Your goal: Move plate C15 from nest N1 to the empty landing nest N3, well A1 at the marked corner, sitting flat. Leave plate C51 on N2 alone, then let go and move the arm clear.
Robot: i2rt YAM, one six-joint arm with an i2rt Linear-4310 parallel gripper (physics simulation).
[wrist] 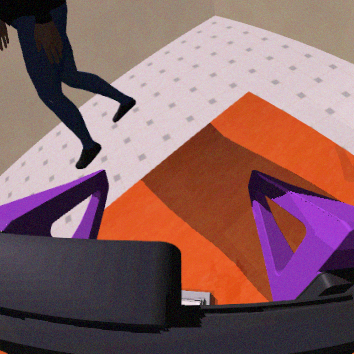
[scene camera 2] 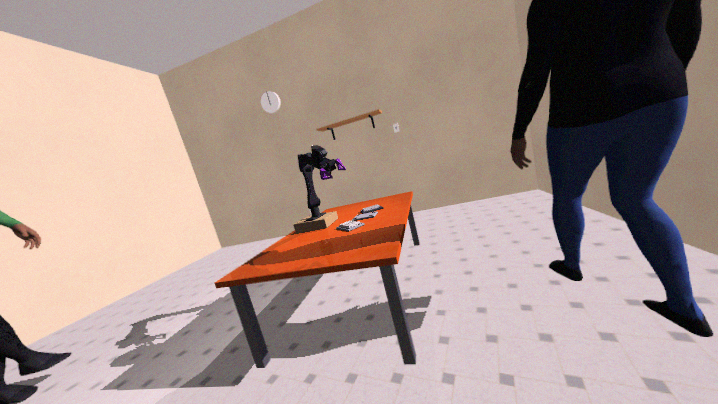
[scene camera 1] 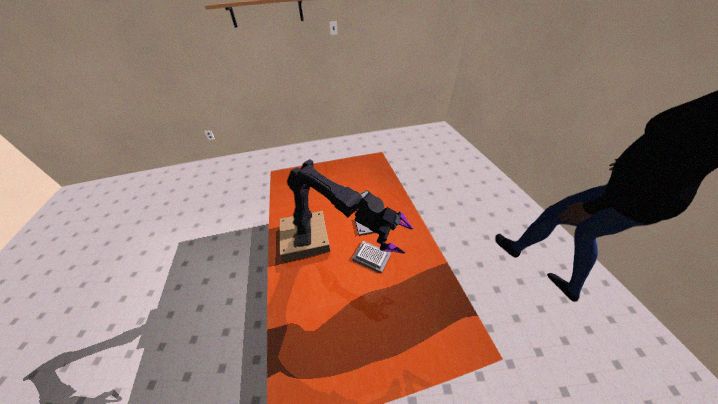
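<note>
A white well plate (scene camera 1: 372,256) lies flat on the orange table in front of the arm's base; it also shows in scene camera 2 (scene camera 2: 350,226). A second, darker plate (scene camera 2: 370,210) sits farther along the table, mostly hidden behind the arm in scene camera 1 (scene camera 1: 365,229). I cannot read any labels or the marked corner. My gripper (scene camera 1: 398,235) hangs high above the table, over the plates, with purple fingers spread and empty. In the wrist view the fingers (wrist: 179,211) frame bare table, and a sliver of white plate (wrist: 195,300) shows at the bottom edge.
The arm stands on a wooden base block (scene camera 1: 303,236) near the table's back edge. A person in dark clothes (scene camera 1: 633,188) stands on the tiled floor beside the table. Another person's hand (scene camera 2: 24,232) shows at the far left.
</note>
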